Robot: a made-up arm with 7 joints. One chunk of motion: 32 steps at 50 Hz.
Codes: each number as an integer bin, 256 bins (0 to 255) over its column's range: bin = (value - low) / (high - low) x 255, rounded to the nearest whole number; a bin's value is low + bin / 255 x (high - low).
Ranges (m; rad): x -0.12..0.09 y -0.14..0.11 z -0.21..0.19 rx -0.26..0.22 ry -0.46..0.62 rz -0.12..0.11
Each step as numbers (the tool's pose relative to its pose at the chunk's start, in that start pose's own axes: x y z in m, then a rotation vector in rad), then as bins.
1 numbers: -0.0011 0.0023 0.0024 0.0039 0.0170 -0.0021
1 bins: 144 145 135 140 113 131
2 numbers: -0.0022 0.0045 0.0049 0.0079 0.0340 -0.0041
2 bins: 143 147 137 142 117 128
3 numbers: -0.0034 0.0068 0.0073 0.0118 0.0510 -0.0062
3 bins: 142 150 139 144 121 126
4 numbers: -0.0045 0.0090 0.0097 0.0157 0.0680 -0.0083
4 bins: 140 152 140 146 125 124
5 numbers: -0.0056 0.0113 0.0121 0.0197 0.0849 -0.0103
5 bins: 139 154 142 149 129 122
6 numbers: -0.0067 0.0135 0.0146 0.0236 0.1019 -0.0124
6 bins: 138 157 143 151 133 119
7 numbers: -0.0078 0.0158 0.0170 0.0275 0.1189 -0.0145
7 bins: 136 159 145 153 137 117
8 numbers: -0.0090 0.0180 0.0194 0.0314 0.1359 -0.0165
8 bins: 135 161 146 155 141 115
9 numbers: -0.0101 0.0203 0.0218 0.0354 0.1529 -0.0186
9 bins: 133 164 148 157 145 112
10 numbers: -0.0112 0.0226 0.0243 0.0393 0.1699 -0.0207
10 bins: 132 166 149 159 149 110
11 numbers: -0.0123 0.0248 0.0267 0.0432 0.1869 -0.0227
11 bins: 131 168 151 161 153 108
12 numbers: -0.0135 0.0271 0.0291 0.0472 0.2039 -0.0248
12 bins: 129 170 152 163 157 106
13 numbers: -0.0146 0.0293 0.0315 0.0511 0.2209 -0.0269
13 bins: 128 173 154 165 161 103
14 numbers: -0.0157 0.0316 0.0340 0.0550 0.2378 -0.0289
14 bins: 127 175 156 167 165 101
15 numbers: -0.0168 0.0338 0.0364 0.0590 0.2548 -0.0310
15 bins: 125 177 157 169 169 99
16 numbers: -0.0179 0.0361 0.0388 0.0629 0.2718 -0.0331
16 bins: 124 180 159 172 173 96
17 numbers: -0.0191 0.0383 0.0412 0.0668 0.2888 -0.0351
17 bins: 123 182 160 174 177 94
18 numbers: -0.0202 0.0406 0.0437 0.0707 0.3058 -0.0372
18 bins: 121 184 162 176 181 92
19 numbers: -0.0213 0.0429 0.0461 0.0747 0.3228 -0.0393
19 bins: 120 187 163 178 185 89
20 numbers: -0.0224 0.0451 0.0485 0.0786 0.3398 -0.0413
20 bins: 119 189 165 180 189 87
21 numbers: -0.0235 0.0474 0.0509 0.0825 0.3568 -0.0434
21 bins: 117 191 166 182 193 85
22 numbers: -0.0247 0.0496 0.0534 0.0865 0.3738 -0.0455
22 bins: 116 193 168 184 197 83
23 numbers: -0.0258 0.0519 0.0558 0.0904 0.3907 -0.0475
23 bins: 114 196 169 186 201 80
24 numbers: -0.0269 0.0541 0.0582 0.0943 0.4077 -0.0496
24 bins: 113 198 171 188 205 78
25 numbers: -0.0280 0.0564 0.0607 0.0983 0.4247 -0.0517
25 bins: 112 200 173 190 209 76
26 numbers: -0.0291 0.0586 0.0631 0.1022 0.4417 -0.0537
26 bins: 110 203 174 192 213 74
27 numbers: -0.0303 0.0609 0.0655 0.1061 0.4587 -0.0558
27 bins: 109 205 176 194 217 71
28 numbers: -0.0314 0.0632 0.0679 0.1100 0.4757 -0.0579
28 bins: 108 207 177 197 221 69
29 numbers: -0.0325 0.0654 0.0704 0.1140 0.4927 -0.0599
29 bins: 106 210 179 199 225 67
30 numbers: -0.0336 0.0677 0.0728 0.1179 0.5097 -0.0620
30 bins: 105 212 180 201 229 64
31 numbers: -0.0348 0.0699 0.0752 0.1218 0.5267 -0.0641
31 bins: 103 214 182 203 233 62
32 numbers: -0.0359 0.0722 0.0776 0.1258 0.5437 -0.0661
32 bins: 102 216 183 205 237 60
